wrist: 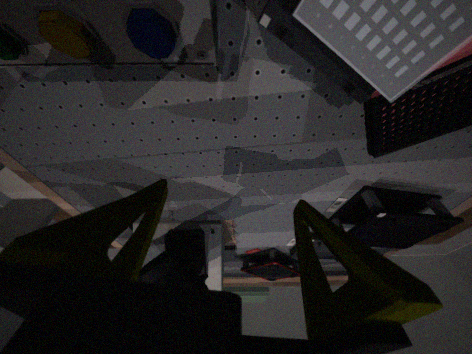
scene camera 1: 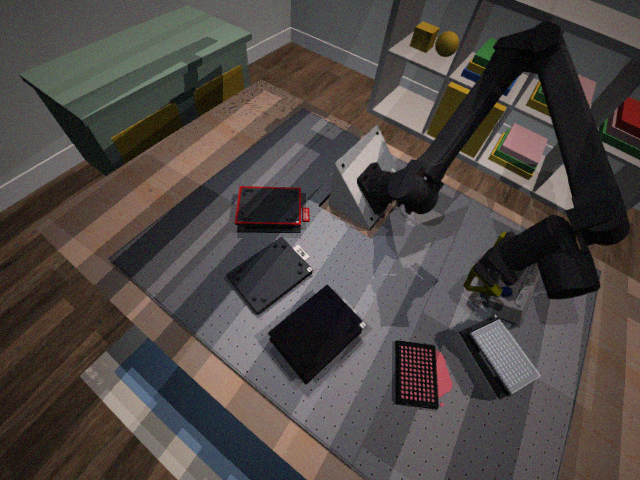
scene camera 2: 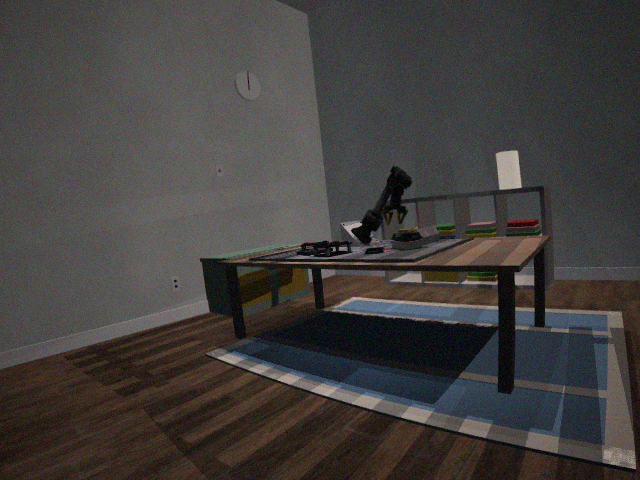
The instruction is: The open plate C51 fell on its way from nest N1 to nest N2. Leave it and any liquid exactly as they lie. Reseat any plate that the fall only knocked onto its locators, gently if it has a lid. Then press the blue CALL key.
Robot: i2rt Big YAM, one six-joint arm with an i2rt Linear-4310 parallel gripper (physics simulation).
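Observation:
My gripper is open and empty, above the board near the keys. The blue key sits beside a yellow key and a green key. In scene camera 1 my fingers partly hide the keys. A black plate with red wells lies flat on the board, with a red puddle at its side. A pale plate rests on a black base and looks offset and tilted. Plate labels are not readable.
Two dark nests and a red-edged one stand on the perforated board. A pale slanted panel stands beside my arm's base. A shelf unit and a green cabinet stand beyond the table.

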